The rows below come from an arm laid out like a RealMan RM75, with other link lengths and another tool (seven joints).
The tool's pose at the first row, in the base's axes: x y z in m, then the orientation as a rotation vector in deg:
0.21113, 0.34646, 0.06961, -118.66, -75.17, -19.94
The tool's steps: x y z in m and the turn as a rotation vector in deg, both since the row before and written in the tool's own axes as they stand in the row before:
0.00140, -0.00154, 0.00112, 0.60, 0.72, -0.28
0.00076, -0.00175, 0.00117, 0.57, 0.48, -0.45
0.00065, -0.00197, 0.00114, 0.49, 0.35, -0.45
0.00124, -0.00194, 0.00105, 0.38, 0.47, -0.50
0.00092, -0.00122, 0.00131, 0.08, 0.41, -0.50
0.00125, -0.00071, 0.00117, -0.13, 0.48, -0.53
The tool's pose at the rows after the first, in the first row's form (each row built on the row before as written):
0.21029, 0.34861, 0.07011, -117.69, -75.00, -20.34
0.20896, 0.35040, 0.07034, -116.75, -75.15, -20.60
0.20738, 0.35213, 0.07064, -115.93, -75.38, -20.79
0.20608, 0.35419, 0.07134, -115.12, -75.60, -21.20
0.20523, 0.35601, 0.07141, -114.58, -75.87, -21.77
0.20499, 0.35784, 0.07158, -114.16, -76.14, -22.57

